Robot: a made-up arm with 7 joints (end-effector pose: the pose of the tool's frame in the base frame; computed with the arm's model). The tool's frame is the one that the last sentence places.
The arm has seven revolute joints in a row. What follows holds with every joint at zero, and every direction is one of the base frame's.
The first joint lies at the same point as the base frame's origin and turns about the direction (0, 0.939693, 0.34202), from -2.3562 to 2.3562 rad.
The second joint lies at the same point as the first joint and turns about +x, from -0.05 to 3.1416 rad.
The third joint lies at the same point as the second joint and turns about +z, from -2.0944 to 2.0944 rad.
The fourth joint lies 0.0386 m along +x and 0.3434 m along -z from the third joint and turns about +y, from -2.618 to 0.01 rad.
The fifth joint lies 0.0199 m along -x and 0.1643 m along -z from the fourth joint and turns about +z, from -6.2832 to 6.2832 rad.
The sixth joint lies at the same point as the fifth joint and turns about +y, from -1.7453 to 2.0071 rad.
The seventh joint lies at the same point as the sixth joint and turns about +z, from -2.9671 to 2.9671 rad.
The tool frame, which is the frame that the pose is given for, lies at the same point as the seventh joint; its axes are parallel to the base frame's.
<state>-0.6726 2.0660 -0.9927 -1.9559 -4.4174 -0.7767 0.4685</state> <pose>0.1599 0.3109 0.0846 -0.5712 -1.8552 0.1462</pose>
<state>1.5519 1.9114 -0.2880 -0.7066 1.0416 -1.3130 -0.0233</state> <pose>-0.0387 0.4949 0.0465 0.5616 -0.5517 -1.1084</pose>
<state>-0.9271 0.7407 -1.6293 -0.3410 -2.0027 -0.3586 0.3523</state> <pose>0.3935 0.2191 -0.2402 -0.8320 -0.8422 2.7773</pose>
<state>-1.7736 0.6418 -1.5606 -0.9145 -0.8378 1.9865 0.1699</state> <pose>0.4748 -0.0503 0.0873 2.5176 -0.9807 0.3915</pose>
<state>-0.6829 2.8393 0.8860 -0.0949 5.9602 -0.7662 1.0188</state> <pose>-0.2487 0.1537 0.4179 -1.7999 2.3321 0.3338</pose>
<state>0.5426 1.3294 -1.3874 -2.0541 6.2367 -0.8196 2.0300</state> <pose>-0.1332 0.2217 -0.2270 -1.4742 0.4406 0.7498</pose>
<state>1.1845 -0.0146 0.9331 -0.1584 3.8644 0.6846 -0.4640</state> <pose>-0.4423 -0.0670 -0.2465 -0.6600 1.4552 -1.6124</pose>
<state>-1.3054 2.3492 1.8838 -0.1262 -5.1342 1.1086 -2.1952</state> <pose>-0.2406 0.4020 0.2025 1.7899 -2.4159 0.0974</pose>
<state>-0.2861 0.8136 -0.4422 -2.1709 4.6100 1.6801 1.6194</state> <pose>0.2382 0.1196 -0.1862 0.7875 -2.5483 0.8240</pose>
